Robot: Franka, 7 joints.
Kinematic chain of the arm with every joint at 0, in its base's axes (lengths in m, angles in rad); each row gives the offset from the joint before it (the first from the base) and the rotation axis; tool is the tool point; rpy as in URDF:
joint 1: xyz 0 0 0.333 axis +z
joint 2: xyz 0 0 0 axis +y
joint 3: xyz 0 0 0.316 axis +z
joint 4: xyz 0.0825 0 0 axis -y
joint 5: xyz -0.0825 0 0.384 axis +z
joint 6: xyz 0 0 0 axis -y
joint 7: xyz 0.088 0 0 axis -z
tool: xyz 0 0 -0.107 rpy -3.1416 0 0
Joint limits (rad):
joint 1: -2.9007..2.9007
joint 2: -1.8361..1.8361
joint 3: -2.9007..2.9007
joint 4: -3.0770..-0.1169
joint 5: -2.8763..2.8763
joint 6: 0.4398..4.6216
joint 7: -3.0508..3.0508
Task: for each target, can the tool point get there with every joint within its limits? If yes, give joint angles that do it. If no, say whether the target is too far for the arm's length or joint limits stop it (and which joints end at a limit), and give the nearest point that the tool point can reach.
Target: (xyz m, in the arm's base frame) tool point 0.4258 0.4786 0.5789
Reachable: yes | joints 0.1294 1.2198 1.4382 -1.0022 1.0439 0.9545 0.1826
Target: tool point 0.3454 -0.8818 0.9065
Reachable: no: too far | nearest point 0.2676 -0.6833 0.7774 | short by 0.249 m
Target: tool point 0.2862 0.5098 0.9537
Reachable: yes | joints -1.5993 -0.5988 1.8079 -0.5368 1.2192 2.3620 0.3625
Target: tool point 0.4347 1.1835 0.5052
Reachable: no: too far | nearest point 0.2931 0.7979 0.4491 | short by 0.415 m
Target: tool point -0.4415 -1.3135 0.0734
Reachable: no: too far | nearest point -0.2687 -0.7993 0.1750 | short by 0.552 m
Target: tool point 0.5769 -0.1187 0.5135
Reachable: yes | joints 2.1680 0.0226 -2.4102 -2.0351 -0.9162 2.6407 0.9570
